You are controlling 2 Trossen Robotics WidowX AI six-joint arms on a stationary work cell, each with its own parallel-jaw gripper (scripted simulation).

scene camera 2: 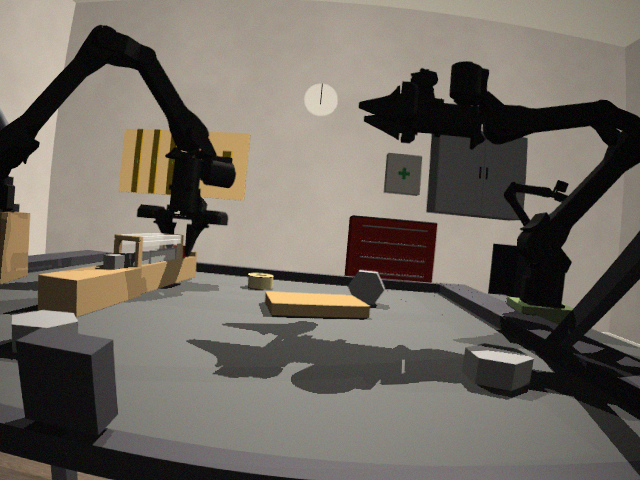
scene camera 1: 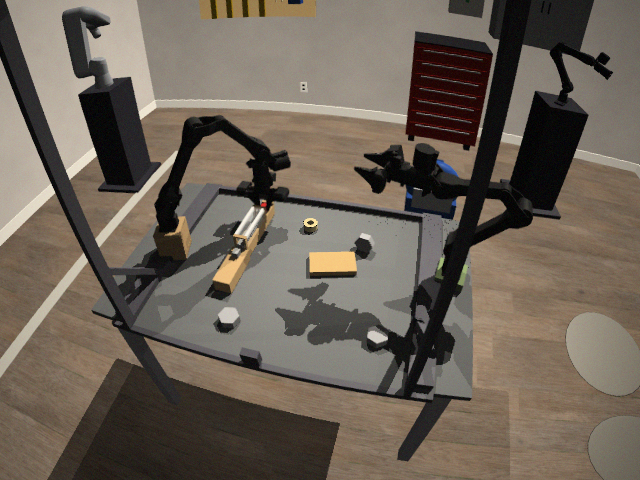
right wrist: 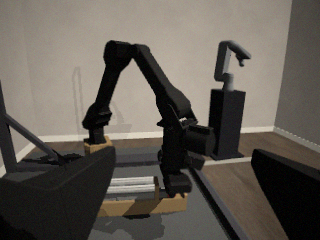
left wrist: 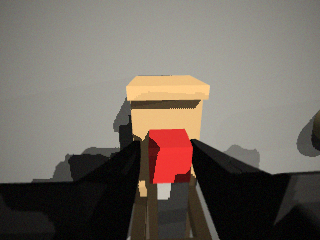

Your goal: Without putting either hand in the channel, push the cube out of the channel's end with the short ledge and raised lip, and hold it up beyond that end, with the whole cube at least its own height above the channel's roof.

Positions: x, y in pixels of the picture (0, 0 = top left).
Scene:
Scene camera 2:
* my left gripper: 178, 256
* my right gripper: 361, 112
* flat tan plate: 279, 303
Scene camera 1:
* my left gripper: 264, 209
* my right gripper: 359, 161
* flat tan plate: 321, 263
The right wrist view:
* my left gripper: 170, 193
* my right gripper: 184, 155
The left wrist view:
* my left gripper: 165, 145
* red cube: 170, 151

